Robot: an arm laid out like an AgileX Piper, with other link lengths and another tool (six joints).
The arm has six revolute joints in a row. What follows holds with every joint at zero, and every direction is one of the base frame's.
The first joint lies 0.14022 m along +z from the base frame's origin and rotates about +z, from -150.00 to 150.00 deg.
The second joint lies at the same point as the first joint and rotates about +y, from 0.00 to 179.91 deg.
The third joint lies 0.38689 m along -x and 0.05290 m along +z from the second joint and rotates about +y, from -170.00 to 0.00 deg.
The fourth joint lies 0.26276 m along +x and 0.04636 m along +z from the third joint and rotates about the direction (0.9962, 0, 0.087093), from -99.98 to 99.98 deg.
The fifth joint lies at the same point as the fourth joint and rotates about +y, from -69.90 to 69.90 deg.
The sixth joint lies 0.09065 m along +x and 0.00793 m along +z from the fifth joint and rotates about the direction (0.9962, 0, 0.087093), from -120.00 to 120.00 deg.
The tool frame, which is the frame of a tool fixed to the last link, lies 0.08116 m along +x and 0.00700 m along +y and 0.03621 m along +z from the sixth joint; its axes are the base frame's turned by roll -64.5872, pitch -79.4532 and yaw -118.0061 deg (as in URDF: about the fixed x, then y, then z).
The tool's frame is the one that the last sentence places.
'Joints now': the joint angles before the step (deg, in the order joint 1, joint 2, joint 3, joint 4, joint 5, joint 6). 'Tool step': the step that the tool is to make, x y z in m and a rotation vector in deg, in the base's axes. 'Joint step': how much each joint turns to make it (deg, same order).
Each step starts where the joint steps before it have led.
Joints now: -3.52, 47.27, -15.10, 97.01, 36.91, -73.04
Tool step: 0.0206, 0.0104, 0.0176, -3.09, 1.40, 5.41
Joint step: 0.21, 4.70, -6.80, -9.46, 3.14, 5.52
